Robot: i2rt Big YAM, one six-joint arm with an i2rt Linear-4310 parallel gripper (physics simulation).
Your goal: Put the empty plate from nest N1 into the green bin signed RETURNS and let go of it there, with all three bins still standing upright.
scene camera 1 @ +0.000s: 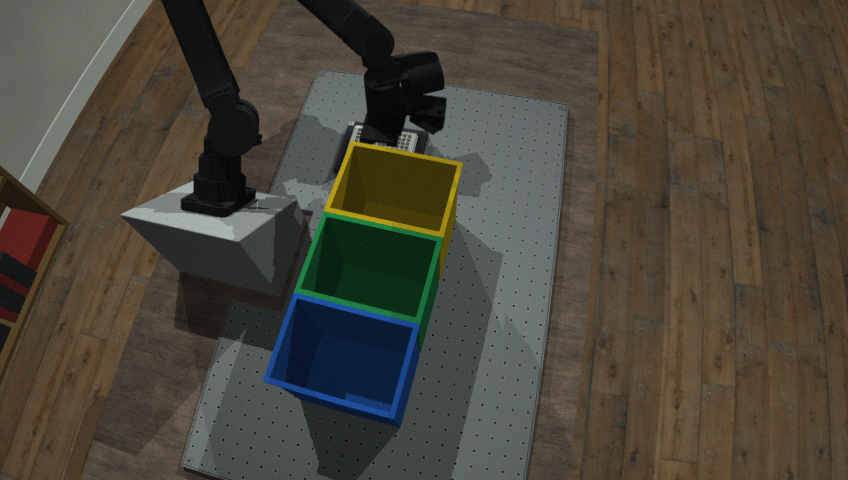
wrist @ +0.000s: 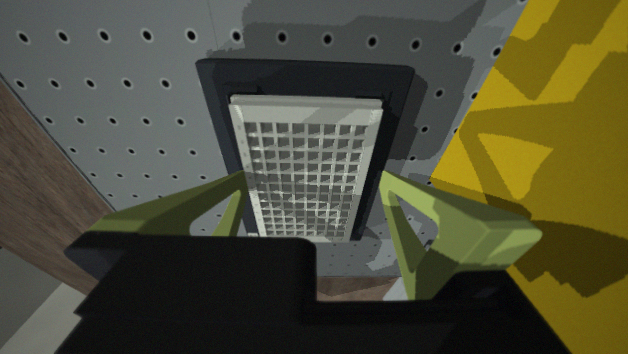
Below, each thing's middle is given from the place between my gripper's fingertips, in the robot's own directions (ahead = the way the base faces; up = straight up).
My hand is 2 cm above the dark nest (wrist: 272,76), 1 cm to the right of it and 1 cm past it. Round my hand: yellow bin (scene camera 1: 412,191) 17 cm to the right, 7 cm ahead, 7 cm above; then green bin (scene camera 1: 387,270) 30 cm to the right, 7 cm above, 6 cm ahead; then white gridded plate (wrist: 305,158) 1 cm to the left, 1 cm behind.
